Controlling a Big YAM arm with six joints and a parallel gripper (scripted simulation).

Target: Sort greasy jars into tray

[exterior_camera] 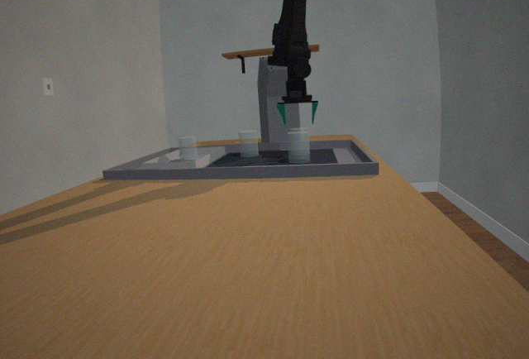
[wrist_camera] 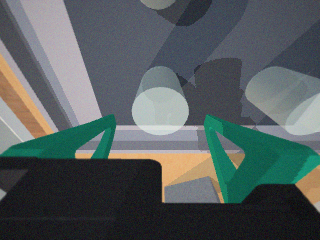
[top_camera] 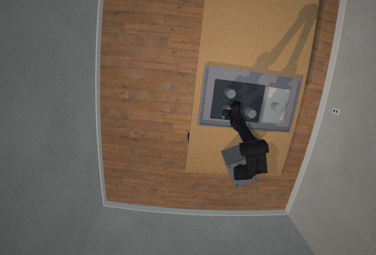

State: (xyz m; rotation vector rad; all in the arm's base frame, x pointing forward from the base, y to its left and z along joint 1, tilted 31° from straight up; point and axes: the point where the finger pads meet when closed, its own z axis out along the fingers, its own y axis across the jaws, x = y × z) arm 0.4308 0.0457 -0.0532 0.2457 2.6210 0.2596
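Right now the dark drying mat is 50 mm ahead of my hand, 90 mm to the right of it and 120 mm below it. The rest, counted from my hand: pale tray (410 mm to the right, 110 mm below); then rimmed steel table top (50 mm ahead, 200 mm to the right, 120 mm below).
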